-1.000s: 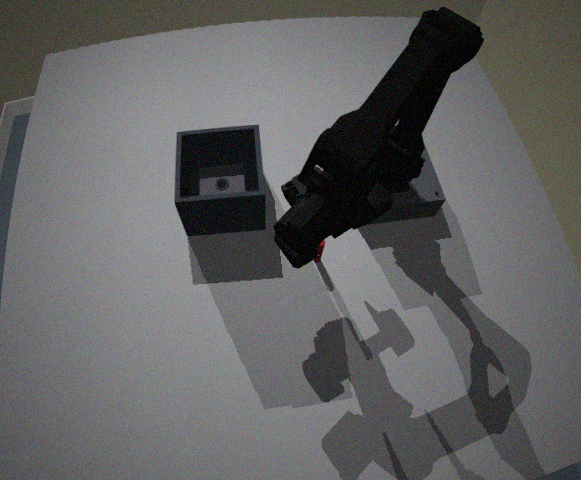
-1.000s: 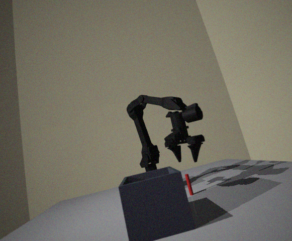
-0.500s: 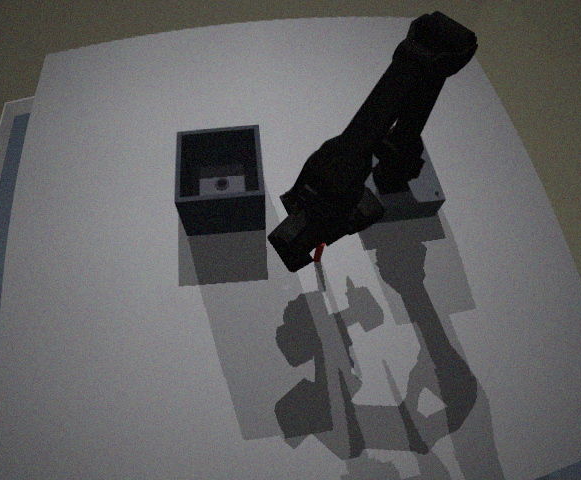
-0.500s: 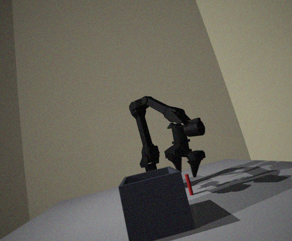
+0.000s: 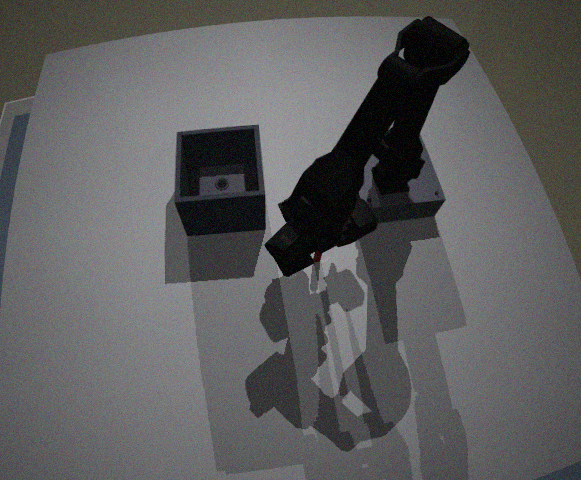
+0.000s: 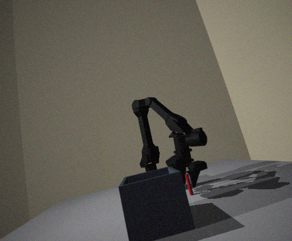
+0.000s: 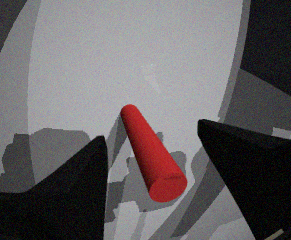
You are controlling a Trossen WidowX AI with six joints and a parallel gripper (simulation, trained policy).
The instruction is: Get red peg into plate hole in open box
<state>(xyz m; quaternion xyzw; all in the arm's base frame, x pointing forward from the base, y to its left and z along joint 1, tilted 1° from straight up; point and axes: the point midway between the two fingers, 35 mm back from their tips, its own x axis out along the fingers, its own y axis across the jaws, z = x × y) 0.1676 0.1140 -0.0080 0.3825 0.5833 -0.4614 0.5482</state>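
Right now my gripper tip is 1 cm below the red peg and 1 cm short of it. From my gripper tip the other things lie so: light grey plate 17 cm to the right, 17 cm ahead, 1 cm above.
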